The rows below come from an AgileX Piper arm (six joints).
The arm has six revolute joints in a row. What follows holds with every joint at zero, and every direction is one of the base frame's. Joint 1 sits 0.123 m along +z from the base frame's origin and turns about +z. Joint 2 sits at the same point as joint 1 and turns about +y. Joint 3 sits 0.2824 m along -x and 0.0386 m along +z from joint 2 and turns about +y. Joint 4 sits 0.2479 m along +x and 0.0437 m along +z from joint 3 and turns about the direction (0.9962, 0, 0.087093). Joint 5 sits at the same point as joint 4 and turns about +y. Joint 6 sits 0.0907 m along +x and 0.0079 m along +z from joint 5 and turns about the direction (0.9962, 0, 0.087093). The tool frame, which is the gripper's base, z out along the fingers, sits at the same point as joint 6; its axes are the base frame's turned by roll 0, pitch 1.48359 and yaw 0 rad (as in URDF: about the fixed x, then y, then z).
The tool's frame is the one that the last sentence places.
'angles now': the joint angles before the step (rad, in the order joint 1, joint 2, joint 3, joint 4, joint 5, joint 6). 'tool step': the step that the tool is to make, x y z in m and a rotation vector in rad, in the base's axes. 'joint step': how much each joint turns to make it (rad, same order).
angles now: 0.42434, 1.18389, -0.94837, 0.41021, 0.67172, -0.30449
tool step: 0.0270, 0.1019, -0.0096, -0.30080, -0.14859, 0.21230
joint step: 0.34734, 0.30682, -0.25647, -0.54492, -0.02916, 0.30215
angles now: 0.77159, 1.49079, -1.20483, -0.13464, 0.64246, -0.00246
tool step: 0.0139, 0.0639, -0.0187, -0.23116, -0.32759, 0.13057
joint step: 0.16538, 0.19719, -0.11254, -0.61882, -0.05795, 0.29068
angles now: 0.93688, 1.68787, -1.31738, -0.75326, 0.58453, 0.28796
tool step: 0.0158, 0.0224, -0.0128, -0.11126, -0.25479, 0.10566
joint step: 0.02053, 0.09218, -0.01281, -0.47803, -0.07072, 0.22543
